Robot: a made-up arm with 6 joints. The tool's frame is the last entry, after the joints. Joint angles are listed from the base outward.
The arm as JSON. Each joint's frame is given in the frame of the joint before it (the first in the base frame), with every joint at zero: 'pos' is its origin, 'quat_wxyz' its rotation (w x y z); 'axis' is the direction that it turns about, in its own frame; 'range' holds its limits. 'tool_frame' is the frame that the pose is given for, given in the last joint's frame.
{
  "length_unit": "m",
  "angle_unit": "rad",
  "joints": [
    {
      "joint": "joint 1",
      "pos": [
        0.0,
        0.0,
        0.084
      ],
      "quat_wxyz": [
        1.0,
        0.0,
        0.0,
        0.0
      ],
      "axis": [
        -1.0,
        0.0,
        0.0
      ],
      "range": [
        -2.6,
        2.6
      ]
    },
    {
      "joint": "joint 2",
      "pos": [
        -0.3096,
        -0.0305,
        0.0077
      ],
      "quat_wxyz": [
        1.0,
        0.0,
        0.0,
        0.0
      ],
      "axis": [
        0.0,
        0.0,
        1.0
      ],
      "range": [
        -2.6,
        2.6
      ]
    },
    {
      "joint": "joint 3",
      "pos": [
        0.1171,
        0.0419,
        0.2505
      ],
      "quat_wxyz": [
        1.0,
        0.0,
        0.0,
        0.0
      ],
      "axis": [
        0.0,
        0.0,
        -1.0
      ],
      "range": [
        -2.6,
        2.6
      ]
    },
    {
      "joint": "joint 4",
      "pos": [
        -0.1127,
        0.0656,
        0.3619
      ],
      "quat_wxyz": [
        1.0,
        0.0,
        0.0,
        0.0
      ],
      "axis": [
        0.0,
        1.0,
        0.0
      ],
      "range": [
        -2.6,
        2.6
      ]
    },
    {
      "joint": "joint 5",
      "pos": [
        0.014,
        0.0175,
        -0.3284
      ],
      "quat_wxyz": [
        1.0,
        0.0,
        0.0,
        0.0
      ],
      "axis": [
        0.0,
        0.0,
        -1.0
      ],
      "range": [
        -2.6,
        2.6
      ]
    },
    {
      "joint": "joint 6",
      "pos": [
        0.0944,
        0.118,
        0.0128
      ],
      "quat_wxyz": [
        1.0,
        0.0,
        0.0,
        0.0
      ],
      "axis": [
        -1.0,
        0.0,
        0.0
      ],
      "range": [
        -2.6,
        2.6
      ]
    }
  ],
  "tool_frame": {
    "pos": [
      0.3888,
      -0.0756,
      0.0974
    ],
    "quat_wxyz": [
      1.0,
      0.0,
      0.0,
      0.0
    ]
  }
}
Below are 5 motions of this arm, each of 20 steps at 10 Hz.
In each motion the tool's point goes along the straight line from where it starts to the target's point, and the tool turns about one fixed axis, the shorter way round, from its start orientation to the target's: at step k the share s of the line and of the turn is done. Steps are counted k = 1, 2, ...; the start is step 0. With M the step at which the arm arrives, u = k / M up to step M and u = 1 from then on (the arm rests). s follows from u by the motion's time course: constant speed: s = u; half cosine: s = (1 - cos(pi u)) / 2; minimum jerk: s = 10 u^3 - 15 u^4 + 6 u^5.
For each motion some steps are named. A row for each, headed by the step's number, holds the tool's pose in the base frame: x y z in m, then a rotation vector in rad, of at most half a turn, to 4 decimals.
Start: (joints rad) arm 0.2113 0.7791 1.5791 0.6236 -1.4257 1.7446
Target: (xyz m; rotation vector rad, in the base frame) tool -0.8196 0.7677 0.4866 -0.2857 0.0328 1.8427
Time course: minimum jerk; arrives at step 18
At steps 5, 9, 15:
5: -0.1908 0.8412 0.4162 -1.2002 -0.2005 0.8491
9: -0.4561 0.8102 0.4459 -0.8538 -0.1083 1.3021
15: -0.7938 0.7707 0.4837 -0.3296 0.0222 1.8078

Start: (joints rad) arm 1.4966 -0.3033 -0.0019 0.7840 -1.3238 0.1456
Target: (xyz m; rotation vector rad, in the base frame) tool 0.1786 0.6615 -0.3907 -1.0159 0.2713 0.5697
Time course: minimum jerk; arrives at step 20
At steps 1, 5, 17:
1: -0.2132 0.4603 -0.4590 -0.8756 1.0640 0.4120
5: -0.1731 0.4810 -0.4520 -0.8950 0.9841 0.4309
17: 0.1682 0.6561 -0.3925 -1.0136 0.2927 0.5663

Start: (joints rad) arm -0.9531 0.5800 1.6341 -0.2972 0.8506 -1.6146
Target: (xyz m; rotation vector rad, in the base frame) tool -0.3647 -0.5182 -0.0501 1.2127 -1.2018 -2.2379
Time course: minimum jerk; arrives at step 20
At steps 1, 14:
1: -0.2973 -0.4873 -0.0067 1.5444 -1.1352 -2.0223
14: -0.3537 -0.5132 -0.0430 1.2689 -1.1923 -2.2052

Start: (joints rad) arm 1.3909 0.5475 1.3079 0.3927 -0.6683 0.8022
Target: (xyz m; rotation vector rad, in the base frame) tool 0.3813 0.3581 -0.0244 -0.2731 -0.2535 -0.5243
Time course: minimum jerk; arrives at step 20
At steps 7, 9, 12, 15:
7: 0.2252 0.3754 -0.1623 -1.5390 0.1561 -0.3064
9: 0.2603 0.3715 -0.1314 -1.2595 0.0562 -0.3705
12: 0.3165 0.3653 -0.0816 -0.8046 -0.0944 -0.4544
15: 0.3602 0.3604 -0.0431 -0.4473 -0.2033 -0.5046

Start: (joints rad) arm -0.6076 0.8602 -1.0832 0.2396 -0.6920 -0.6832
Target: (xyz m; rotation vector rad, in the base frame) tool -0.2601 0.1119 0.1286 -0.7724 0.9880 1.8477
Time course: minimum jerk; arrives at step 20
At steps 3, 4, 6, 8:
3: -0.6874 -0.0348 0.3537 0.2254 0.3848 2.6038
4: -0.6737 -0.0301 0.3464 0.1894 0.4088 2.5869
6: -0.6275 -0.0142 0.3221 0.0702 0.4871 2.5258
8: -0.5598 0.0090 0.2864 -0.0997 0.5959 2.4253

